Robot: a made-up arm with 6 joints.
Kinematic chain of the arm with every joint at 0, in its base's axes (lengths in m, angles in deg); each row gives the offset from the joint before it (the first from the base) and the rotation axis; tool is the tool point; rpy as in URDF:
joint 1: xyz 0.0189 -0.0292 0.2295 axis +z
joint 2: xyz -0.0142 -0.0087 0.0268 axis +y
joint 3: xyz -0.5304 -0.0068 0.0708 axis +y
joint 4: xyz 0.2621 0.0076 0.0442 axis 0.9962 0 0.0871
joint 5: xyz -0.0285 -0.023 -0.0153 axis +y
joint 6: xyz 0.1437 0.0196 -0.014 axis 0.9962 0 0.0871
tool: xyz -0.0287 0.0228 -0.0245 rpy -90 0 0
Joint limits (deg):
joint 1: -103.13..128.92
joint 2: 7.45..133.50
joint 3: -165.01..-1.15
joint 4: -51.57..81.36
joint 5: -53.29..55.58
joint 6: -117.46..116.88
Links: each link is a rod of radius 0.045 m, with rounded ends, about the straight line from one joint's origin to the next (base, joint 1, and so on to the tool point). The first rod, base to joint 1, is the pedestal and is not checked.
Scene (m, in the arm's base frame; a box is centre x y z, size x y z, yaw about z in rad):
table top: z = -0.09
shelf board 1: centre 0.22 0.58 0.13 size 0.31 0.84 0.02 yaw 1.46
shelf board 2: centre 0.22 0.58 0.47 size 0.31 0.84 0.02 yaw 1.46
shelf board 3: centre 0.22 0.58 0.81 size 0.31 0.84 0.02 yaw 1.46
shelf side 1: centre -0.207 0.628 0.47 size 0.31 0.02 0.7 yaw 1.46
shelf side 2: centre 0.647 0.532 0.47 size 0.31 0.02 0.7 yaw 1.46
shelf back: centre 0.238 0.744 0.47 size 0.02 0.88 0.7 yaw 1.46
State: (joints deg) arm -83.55 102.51 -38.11 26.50 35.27 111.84
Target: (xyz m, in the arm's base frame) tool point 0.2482 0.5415 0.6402
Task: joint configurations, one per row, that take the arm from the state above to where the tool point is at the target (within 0.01 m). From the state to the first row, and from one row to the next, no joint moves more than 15 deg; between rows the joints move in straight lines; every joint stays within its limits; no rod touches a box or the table.
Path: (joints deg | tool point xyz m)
1: -68.82 103.89 -44.65 28.44 34.55 111.08 | 0.1750 -0.3353 0.4648
2: -54.09 105.27 -51.18 30.39 33.82 110.32 | 0.2724 -0.3166 0.4766
3: -39.36 106.66 -57.72 32.33 33.10 109.56 | 0.3676 -0.2654 0.4908
4: -24.63 108.04 -64.26 34.27 32.37 108.80 | 0.4494 -0.1825 0.5073
5: -9.90 109.42 -70.80 36.22 31.65 108.05 | 0.5074 -0.0724 0.5259
6: 4.84 110.80 -77.33 38.16 30.92 107.29 | 0.5329 0.0572 0.5461
7: 19.57 112.18 -83.87 40.10 30.20 106.53 | 0.5200 0.1956 0.5680
8: 34.30 113.57 -90.41 42.05 29.47 105.77 | 0.4666 0.3307 0.5911
9: 49.03 114.95 -96.94 43.99 28.75 105.01 | 0.3741 0.4498 0.6153
10: 63.76 116.33 -103.48 45.93 28.02 104.25 | 0.2482 0.5415 0.6402

